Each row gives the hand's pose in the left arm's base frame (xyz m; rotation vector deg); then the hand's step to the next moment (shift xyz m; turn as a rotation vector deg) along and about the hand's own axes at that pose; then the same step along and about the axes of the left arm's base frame.
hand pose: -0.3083 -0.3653 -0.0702 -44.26 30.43 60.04
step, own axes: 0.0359 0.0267 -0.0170 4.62 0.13 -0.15
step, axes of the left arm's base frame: -0.0098 0.0145 -0.0445 1.80 2.52 -3.44
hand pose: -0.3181 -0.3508 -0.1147 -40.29 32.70 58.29
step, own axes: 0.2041 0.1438 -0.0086 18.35 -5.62 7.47
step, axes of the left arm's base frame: -0.0452 0.1575 -0.1886 13.53 13.94 -6.84
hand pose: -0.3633 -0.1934 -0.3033 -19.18 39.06 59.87
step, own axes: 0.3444 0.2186 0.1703 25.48 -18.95 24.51
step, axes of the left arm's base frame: -0.0195 0.4331 -0.0862 33.58 21.93 0.43
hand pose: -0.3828 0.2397 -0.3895 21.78 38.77 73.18
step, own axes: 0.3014 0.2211 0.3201 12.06 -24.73 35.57
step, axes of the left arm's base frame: 0.0849 0.3808 0.2999 43.28 8.69 8.57
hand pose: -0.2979 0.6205 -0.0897 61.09 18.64 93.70
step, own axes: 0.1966 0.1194 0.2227 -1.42 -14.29 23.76
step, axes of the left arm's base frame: 0.0980 0.0627 0.2983 27.42 -3.36 2.78
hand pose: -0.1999 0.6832 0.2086 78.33 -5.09 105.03
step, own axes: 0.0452 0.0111 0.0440 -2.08 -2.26 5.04
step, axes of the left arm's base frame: 0.0235 -0.0038 0.0595 5.44 -2.22 -0.57
